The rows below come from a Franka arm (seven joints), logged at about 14 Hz.
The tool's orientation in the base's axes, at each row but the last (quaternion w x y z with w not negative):
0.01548 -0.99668 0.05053 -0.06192
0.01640 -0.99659 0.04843 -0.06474
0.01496 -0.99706 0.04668 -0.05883
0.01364 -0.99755 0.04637 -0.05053
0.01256 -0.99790 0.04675 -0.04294
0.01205 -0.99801 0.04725 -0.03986
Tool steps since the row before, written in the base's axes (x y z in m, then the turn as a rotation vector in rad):
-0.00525 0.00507 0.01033 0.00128 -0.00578 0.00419
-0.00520 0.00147 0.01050 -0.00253 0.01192 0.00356
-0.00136 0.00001 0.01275 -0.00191 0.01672 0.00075
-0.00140 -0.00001 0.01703 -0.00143 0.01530 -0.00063
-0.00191 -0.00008 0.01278 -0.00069 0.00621 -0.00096
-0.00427 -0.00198 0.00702 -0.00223 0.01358 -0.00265
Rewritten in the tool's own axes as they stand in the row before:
-0.00444 -0.00491 -0.01078 0.00237 0.00547 -0.00414
-0.00394 -0.00138 -0.01105 -0.00322 -0.01176 -0.00354
0.00013 -0.00034 -0.01282 -0.00339 -0.01649 -0.00056
0.00031 -0.00041 -0.01708 -0.00292 -0.01508 0.00083
-0.00081 -0.00012 -0.01290 -0.00135 -0.00609 0.00103
-0.00350 0.00217 -0.00738 -0.00371 -0.01323 0.00274

